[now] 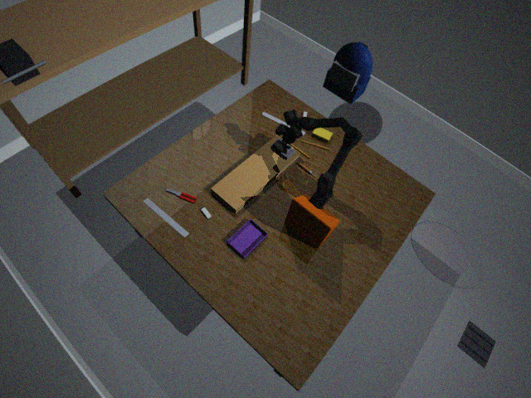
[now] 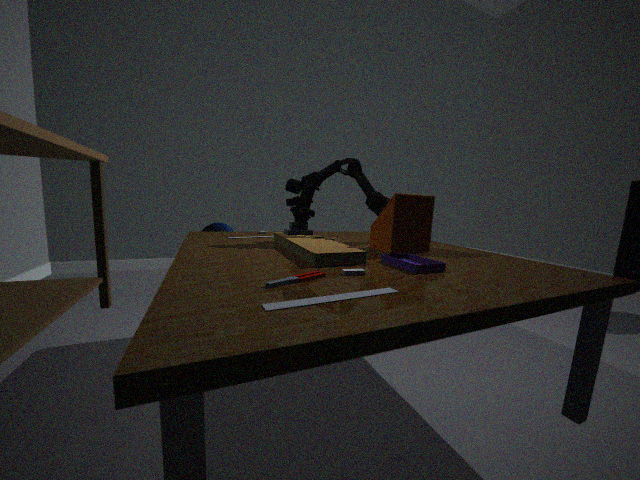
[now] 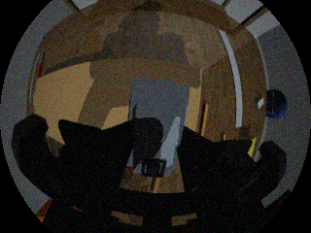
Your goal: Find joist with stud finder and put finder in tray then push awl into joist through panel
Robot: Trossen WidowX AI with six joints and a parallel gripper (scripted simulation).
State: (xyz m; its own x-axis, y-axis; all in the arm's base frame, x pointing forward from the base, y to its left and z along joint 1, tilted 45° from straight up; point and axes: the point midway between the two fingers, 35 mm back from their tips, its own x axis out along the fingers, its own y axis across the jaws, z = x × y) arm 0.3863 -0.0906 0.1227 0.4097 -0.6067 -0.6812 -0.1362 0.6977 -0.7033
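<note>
Now: the stud finder 2 cm behind my gripper tip and 2 cm above it. From my gripper tip the other things lie so: awl (19 cm behind, 6 cm below, 5 cm to the right); then yellow block (30 cm to the right, 5 cm below, 4 cm behind); then purple tray (48 cm to the left, 29 cm behind, 5 cm below).
</note>
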